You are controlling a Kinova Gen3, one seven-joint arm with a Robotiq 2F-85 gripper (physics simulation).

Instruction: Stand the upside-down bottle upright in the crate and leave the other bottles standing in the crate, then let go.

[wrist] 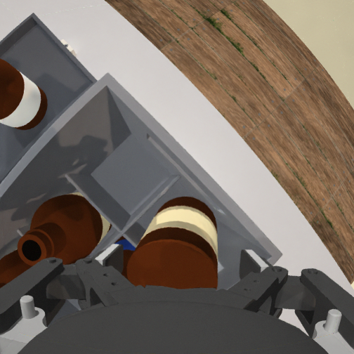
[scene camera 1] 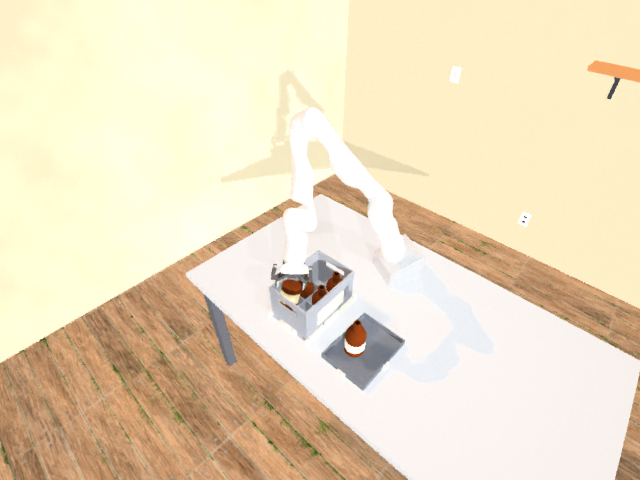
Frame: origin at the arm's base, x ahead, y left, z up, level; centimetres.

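Seen in the pictures: gripper, between the fingertips: (scene camera 1: 290,287); arm's base, origin of its link: (scene camera 1: 393,253).
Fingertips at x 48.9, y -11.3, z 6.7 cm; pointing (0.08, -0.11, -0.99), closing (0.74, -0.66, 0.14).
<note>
Offsets run from my fingertips to a thing's top centre. "*": to the spot under its first point. Level surfaces: height alone.
The upside-down bottle @[dx +1.0, dy -0.9, dz +0.2 cm] (scene camera 1: 291,290) (wrist: 172,262), brown with a cream label band, is base up in an end compartment of the grey crate @[dx -8.4, dy +3.2, dz +0.7 cm] (scene camera 1: 289,315) (wrist: 192,169). Its base rises above the rim. My gripper (scene camera 1: 292,280) (wrist: 181,260) is open, with its fingers apart on either side of the bottle's raised base. Brown bottles @[dx -17.6, dy +6.5, dz -0.6 cm] (scene camera 1: 334,283) @[dx -8.6, dy +7.7, dz -0.6 cm] (scene camera 1: 319,296) stand neck up in the crate. In the wrist view, one neck-up bottle (wrist: 70,227) shows at the left, and a blue-labelled bottle (wrist: 125,244) is partly hidden behind the left finger. The lower part of the inverted bottle is hidden.
A grey tray @[* dx -13.8, dy +34.7, dz -16.3 cm] (scene camera 1: 382,348) (wrist: 55,55) lies beside the crate on the white table @[dz -16.8 cm] (scene camera 1: 496,392). A brown bottle with a white label @[dx -6.3, dy +27.4, dz -0.9 cm] (scene camera 1: 355,338) (wrist: 27,105) stands upright on it. A crate corner compartment (wrist: 130,175) beside the inverted bottle is empty.
</note>
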